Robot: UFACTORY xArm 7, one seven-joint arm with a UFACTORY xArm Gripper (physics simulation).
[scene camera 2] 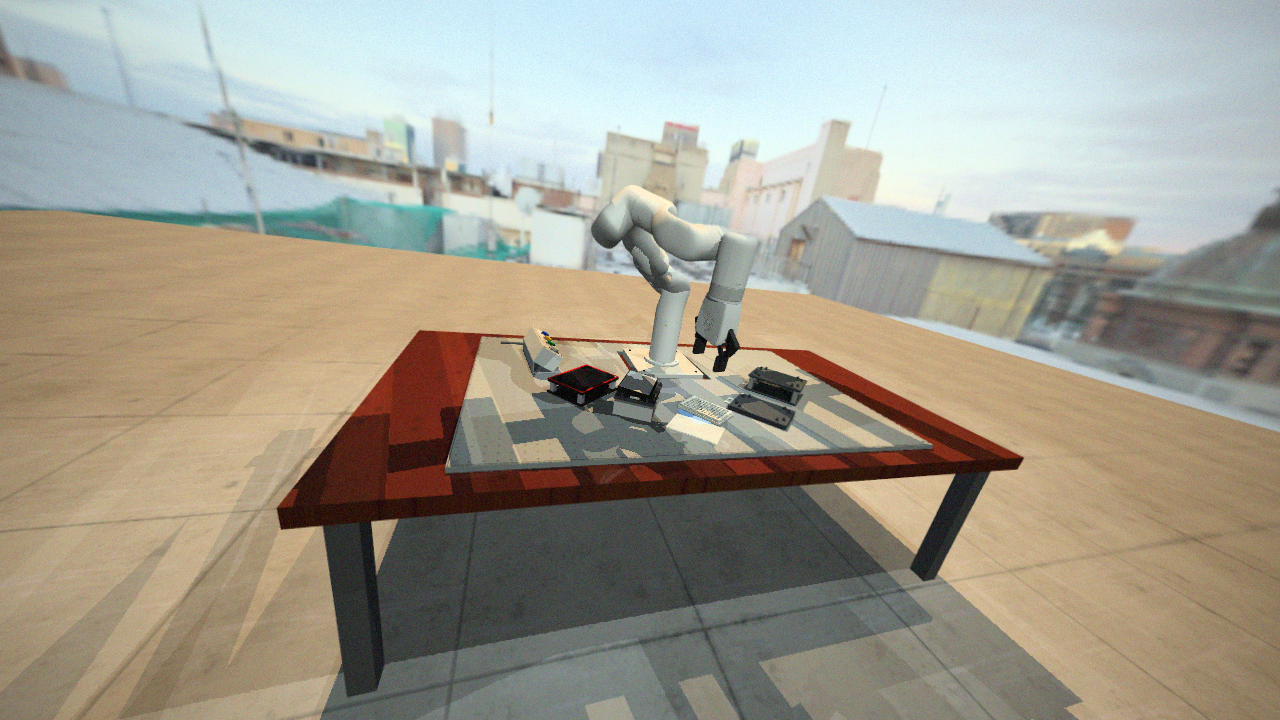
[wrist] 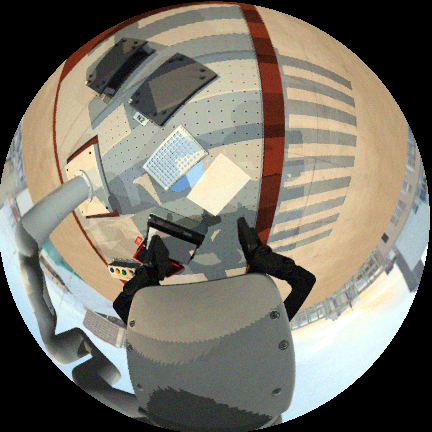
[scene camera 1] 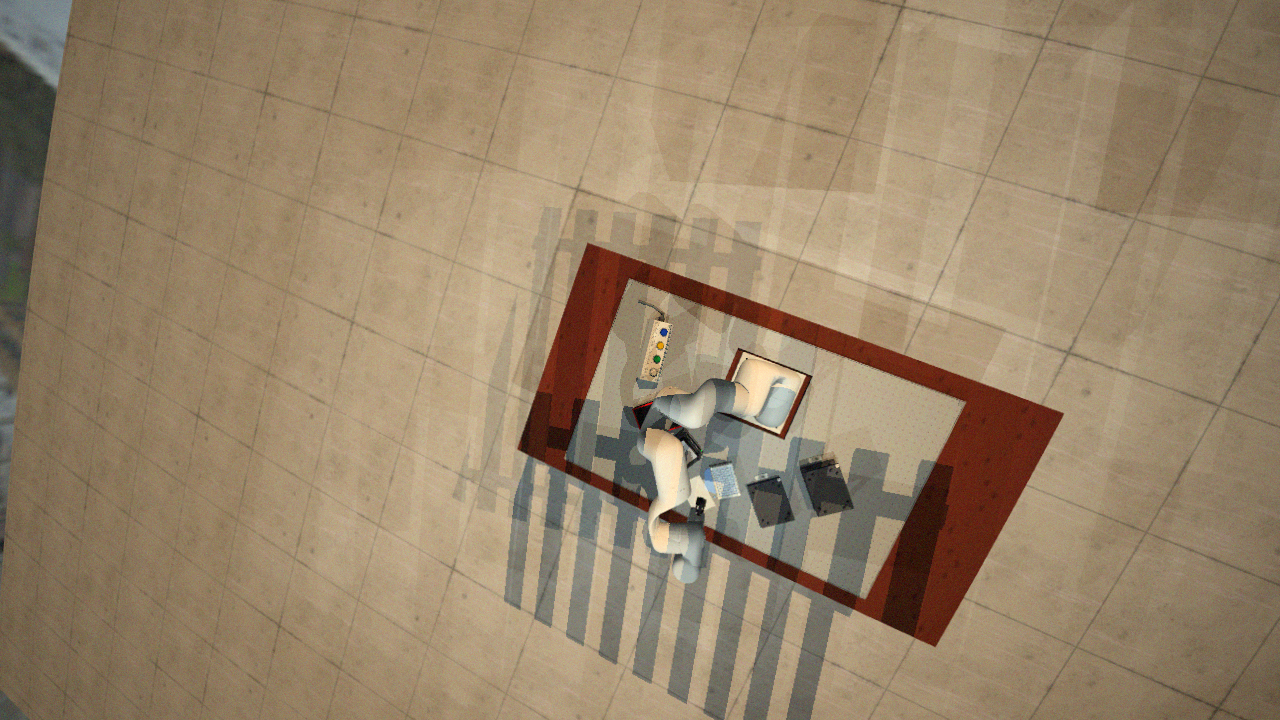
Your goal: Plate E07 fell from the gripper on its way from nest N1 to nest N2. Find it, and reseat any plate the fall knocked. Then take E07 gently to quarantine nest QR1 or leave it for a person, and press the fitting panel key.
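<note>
My gripper is open and empty above the board. A pale gridded plate lies between the black N2 nest and a cream card; its label is unreadable. A blue patch shows at its edge. The black nest N1 stands beyond N2. The red-edged nest, with a small red tag, is partly hidden in the wrist view. The key panel has blue, yellow and green keys.
A black device with a grey slanted top stands between the red-edged nest and the card. The arm's base plate is behind the plate and card. The red table edge runs close beside the card.
</note>
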